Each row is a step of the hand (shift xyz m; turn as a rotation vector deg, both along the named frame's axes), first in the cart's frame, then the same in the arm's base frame.
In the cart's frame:
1: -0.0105 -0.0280 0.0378 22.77 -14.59 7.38
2: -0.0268 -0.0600 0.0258 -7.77 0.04 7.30
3: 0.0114 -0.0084 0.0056 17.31 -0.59 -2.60
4: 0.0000 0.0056 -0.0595 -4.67 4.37 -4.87
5: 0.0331 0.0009 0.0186 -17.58 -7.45 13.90
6: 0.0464 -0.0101 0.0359 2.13 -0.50 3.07
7: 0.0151 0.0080 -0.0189 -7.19 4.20 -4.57
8: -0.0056 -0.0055 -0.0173 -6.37 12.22 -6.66
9: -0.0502 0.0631 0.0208 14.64 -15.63 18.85
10: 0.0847 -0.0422 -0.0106 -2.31 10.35 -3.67
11: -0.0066 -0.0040 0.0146 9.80 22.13 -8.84
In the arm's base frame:
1: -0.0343 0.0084 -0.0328 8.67 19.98 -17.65
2: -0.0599 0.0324 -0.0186 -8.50 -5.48 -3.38
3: 0.0032 0.0104 -0.0107 14.45 8.62 -4.88
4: 0.0213 0.0127 0.0544 -0.04 -4.29 6.80
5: 0.0213 0.0078 -0.0304 -22.23 -5.18 -6.07
6: 0.0211 0.0178 -0.0527 0.51 0.43 -3.71
7: 0.0221 0.0051 0.0117 -2.25 -5.30 7.55
8: -0.0019 0.0074 0.0174 3.11 -11.20 9.95
9: -0.0150 -0.0815 0.0087 -1.95 14.04 -24.76
10: 0.0501 0.0752 -0.0300 4.51 -8.76 5.37
11: -0.0119 -0.0037 -0.0109 21.82 -12.18 6.27

